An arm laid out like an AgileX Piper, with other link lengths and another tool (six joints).
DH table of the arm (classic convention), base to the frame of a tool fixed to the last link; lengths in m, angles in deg. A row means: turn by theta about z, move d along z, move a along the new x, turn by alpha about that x. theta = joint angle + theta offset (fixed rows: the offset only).
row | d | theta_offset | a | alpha
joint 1 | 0.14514 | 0 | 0 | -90
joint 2 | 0 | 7.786 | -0.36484 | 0
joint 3 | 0 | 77.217 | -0.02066 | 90
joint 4 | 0.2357 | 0 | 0 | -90
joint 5 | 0 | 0 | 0 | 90
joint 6 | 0.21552 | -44.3 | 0.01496 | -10.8
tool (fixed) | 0.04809 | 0 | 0 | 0
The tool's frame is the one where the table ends.
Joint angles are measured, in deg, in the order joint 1, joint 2, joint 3, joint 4, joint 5, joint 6. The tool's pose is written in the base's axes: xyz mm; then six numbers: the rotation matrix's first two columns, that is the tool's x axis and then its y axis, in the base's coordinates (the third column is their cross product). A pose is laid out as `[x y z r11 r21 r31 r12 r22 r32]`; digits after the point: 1 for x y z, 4 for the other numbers.
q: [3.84 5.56 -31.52 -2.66 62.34 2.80]
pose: [52.5 -10.8 217.2 -0.3597 -0.7037 -0.6127 -0.5291 0.6947 -0.4872]
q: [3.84 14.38 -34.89 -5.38 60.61 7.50]
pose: [71.9 -19.2 238.7 -0.4419 -0.6643 -0.6028 -0.5108 0.7388 -0.4397]
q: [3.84 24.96 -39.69 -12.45 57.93 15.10]
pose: [105.0 -42.5 270.3 -0.5391 -0.6138 -0.5767 -0.4358 0.7893 -0.4326]
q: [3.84 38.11 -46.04 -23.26 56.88 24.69]
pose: [150.1 -77.5 302.1 -0.6570 -0.5568 -0.5082 -0.3381 0.8201 -0.4616]
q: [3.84 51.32 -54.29 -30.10 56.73 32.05]
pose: [207.0 -96.2 330.6 -0.7276 -0.5023 -0.4672 -0.2693 0.8355 -0.4789]
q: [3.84 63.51 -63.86 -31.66 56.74 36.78]
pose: [271.4 -96.0 348.1 -0.7603 -0.4487 -0.4696 -0.2267 0.8609 -0.4555]
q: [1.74 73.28 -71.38 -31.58 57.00 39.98]
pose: [321.5 -103.4 347.1 -0.8012 -0.3731 -0.4678 -0.1687 0.8909 -0.4217]
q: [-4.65 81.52 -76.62 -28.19 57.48 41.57]
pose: [350.5 -130.1 324.8 -0.8627 -0.2265 -0.4522 -0.0639 0.9358 -0.3466]
